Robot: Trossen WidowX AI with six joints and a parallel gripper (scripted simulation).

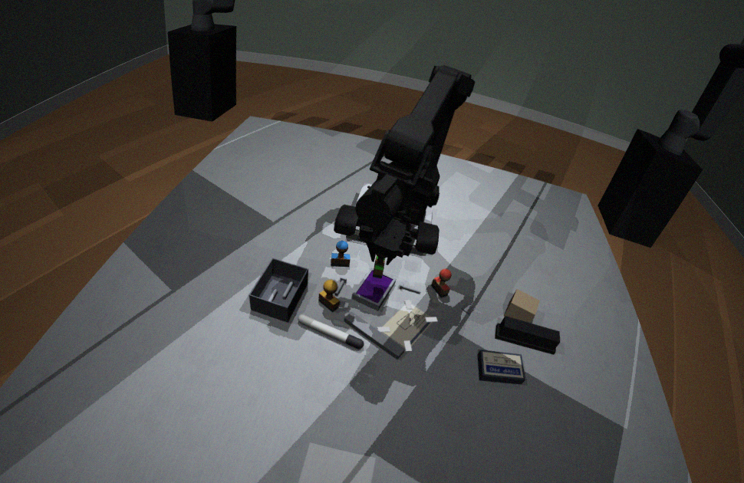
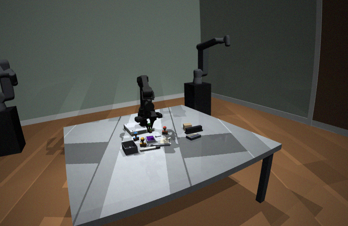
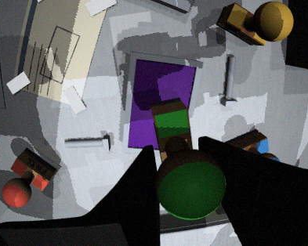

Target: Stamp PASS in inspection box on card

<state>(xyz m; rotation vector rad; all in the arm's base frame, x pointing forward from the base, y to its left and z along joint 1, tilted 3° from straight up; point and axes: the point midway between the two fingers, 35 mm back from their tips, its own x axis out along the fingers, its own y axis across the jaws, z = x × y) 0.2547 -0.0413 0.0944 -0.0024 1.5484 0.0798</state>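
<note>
Right now my gripper tip is 80 mm above the purple ink pad. Round my gripper tip: yellow-knobbed stamp (80 mm to the right, 70 mm below, 70 mm ahead); then green-topped stamp (right at my gripper tip); then blue-knobbed stamp (90 mm to the right, 70 mm below, 50 mm behind).
</note>
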